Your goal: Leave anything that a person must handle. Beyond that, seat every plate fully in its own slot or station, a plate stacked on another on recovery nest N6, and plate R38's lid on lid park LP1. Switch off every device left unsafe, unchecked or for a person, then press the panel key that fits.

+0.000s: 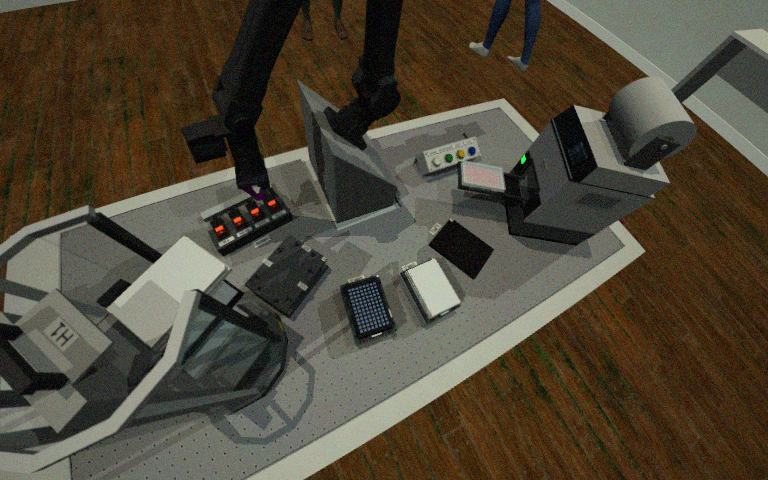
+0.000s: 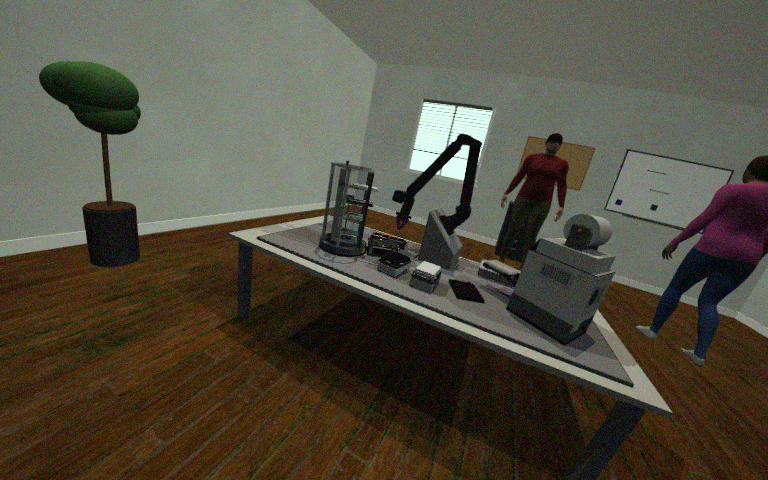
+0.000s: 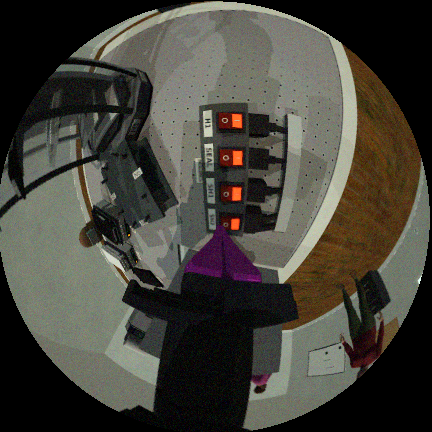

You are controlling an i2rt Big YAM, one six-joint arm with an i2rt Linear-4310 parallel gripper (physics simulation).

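My gripper is shut and empty, its purple tips above the SH2 end of the switch strip. Switches H1, SEAL, SH1 and SH2 all glow orange; the tips partly cover SH2's lower edge. The dark nest N6 lies beside the strip. A plate with blue wells and a white-topped plate sit at the front. A pinkish plate is on the grey machine's carrier. The key panel has white, green, yellow and blue keys.
The grey machine with a roll on top shows a green light. The tall carousel stands at the other end. The wedge-shaped arm base stands behind the strip. A flat black pad lies on the table.
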